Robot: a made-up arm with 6 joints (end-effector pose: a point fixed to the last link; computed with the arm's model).
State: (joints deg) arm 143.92 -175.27 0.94 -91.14 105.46 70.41
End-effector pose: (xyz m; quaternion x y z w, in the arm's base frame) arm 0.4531 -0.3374 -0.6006 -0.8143 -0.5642 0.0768 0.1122
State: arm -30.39 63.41 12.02 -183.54 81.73 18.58
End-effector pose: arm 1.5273 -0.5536 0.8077 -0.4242 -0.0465 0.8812 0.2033
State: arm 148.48 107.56 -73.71 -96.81 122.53 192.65
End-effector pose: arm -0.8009 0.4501 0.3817 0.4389 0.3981 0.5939 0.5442
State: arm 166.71 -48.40 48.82 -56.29 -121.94 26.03
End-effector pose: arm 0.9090 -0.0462 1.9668 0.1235 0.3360 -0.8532 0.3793
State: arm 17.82 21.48 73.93 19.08 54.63 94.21
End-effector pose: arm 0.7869 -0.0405 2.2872 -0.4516 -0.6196 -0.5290 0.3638
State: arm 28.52 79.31 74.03 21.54 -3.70 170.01
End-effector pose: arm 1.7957 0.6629 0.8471 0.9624 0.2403 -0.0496 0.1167
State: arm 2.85 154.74 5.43 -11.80 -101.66 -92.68
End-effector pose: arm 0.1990 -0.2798 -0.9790 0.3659 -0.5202 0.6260 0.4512
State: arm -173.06 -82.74 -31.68 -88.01 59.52 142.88
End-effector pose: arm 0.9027 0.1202 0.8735 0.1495 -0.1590 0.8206 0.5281
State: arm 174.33 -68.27 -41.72 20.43 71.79 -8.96
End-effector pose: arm 0.9940 0.1797 1.3497 -0.7306 0.1493 -0.6597 0.0937
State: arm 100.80 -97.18 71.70 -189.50 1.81 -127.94
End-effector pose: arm 0.0698 -1.9217 0.3753 0.6860 -0.6235 -0.1498 0.3438
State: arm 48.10 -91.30 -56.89 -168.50 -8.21 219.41
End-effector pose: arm -0.9013 -0.5708 0.6960 -0.2337 -0.4687 0.2114 0.8253
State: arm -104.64 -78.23 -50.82 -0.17 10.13 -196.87
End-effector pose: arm -0.0332 1.0426 1.0226 0.6099 -0.7121 0.3056 0.1661
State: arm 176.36 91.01 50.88 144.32 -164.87 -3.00
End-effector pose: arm -1.9239 -0.1182 0.3197 -0.2909 -0.4340 -0.0817 0.8487
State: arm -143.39 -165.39 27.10 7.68 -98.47 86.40
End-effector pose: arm 0.4765 0.7189 -1.0239 0.6141 -0.2450 0.6723 0.3330
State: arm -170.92 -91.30 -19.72 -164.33 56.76 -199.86
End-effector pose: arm 1.2512 -0.0883 0.8983 0.1378 0.1222 0.9827 0.0211
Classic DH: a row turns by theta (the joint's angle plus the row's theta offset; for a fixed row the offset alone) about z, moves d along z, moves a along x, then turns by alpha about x. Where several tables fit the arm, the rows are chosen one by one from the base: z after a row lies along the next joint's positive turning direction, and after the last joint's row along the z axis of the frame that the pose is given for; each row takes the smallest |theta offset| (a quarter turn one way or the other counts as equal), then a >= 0, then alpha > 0; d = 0 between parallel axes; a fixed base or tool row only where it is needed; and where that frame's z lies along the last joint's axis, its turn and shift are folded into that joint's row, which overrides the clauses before.
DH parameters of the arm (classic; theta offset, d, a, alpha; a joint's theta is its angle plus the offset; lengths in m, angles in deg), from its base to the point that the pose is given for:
joint 1: 0 0.5139 0 -90
joint 2: -90 0 1.4451 180
joint 3: 0 0 0 -90
joint 4: 0 -0.4663 0 90
joint 5: 0 0.2956 0 -90
joint 6: 90 0 0 90
tool (fixed): -90 0 0 0

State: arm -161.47 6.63 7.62 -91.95 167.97 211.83
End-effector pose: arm -0.6019 -0.2124 1.6620 -0.8513 -0.2267 0.1348 0.4535
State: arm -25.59 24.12 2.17 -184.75 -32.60 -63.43
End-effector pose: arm 1.0582 -0.1801 1.6812 -0.8136 0.1513 -0.2094 0.5209
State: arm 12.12 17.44 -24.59 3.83 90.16 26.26
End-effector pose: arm 0.8369 -0.1219 1.5950 -0.1766 -0.4249 0.0310 0.8873
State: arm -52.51 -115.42 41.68 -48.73 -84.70 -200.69
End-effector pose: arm -1.1579 1.1892 0.2797 0.8794 0.0622 0.3838 0.2745
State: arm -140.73 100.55 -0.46 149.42 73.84 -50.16
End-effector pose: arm -0.9841 -1.1333 -0.2371 0.4609 0.0907 0.0485 0.8815
